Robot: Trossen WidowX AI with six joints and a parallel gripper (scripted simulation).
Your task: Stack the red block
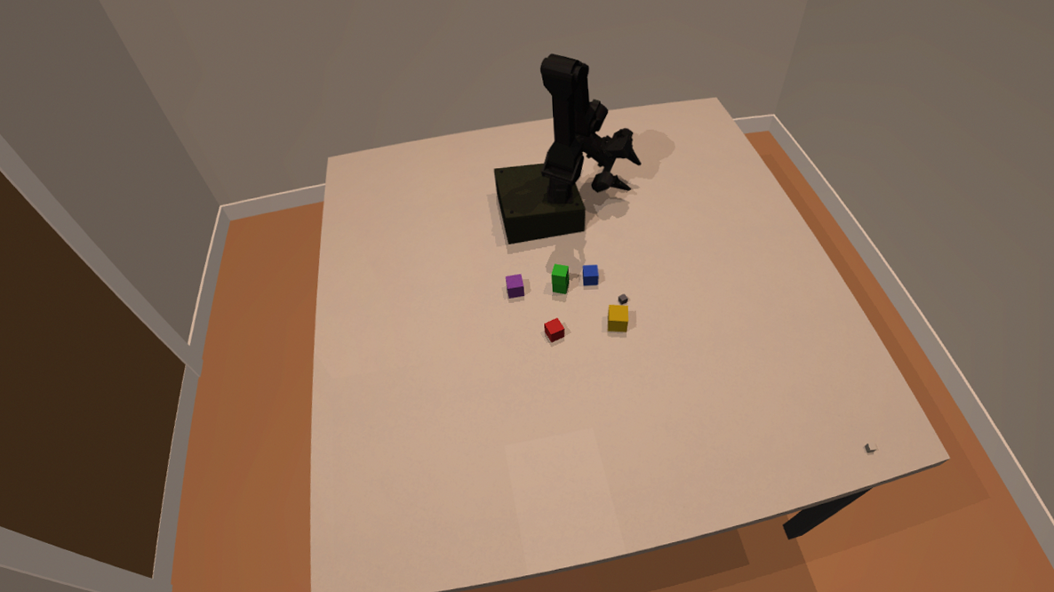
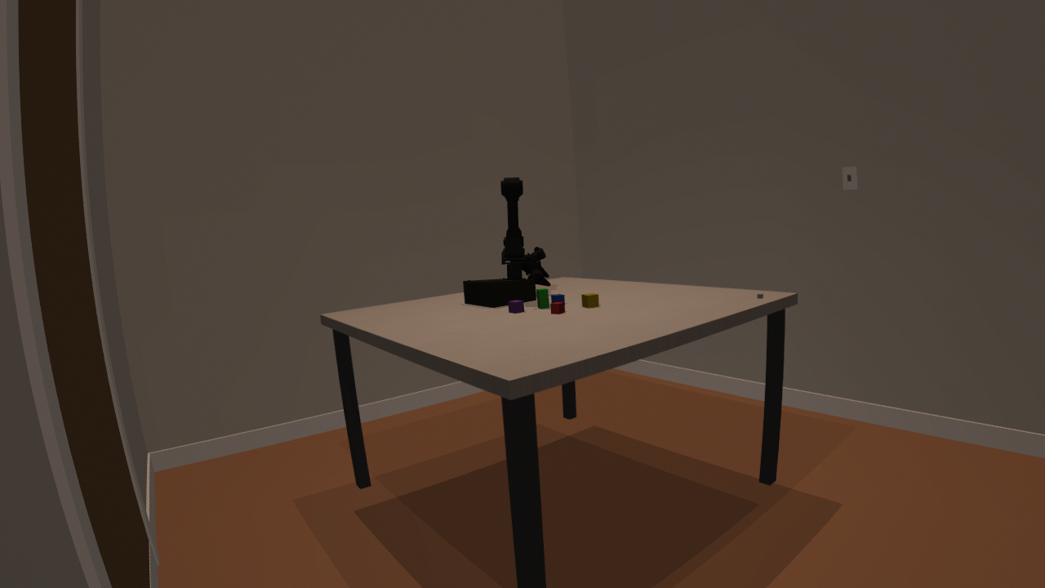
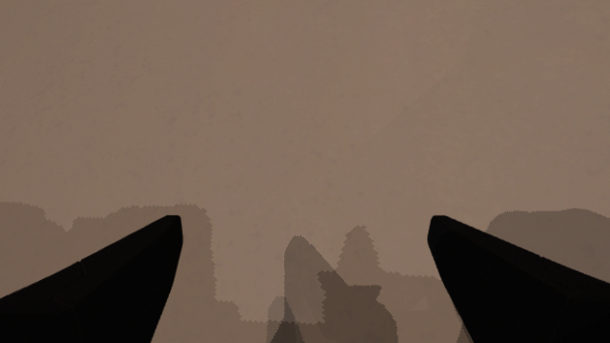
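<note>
The red block lies 47 cm ahead of my gripper tip, 23 cm to the right of it and 3 cm below it. The rest, counted from my gripper tip: yellow block 44 cm ahead, 9 cm to the right, 3 cm below; small grey cube 38 cm ahead, 7 cm to the right, 4 cm below; blue block 31 cm ahead, 14 cm to the right, 3 cm below.
</note>
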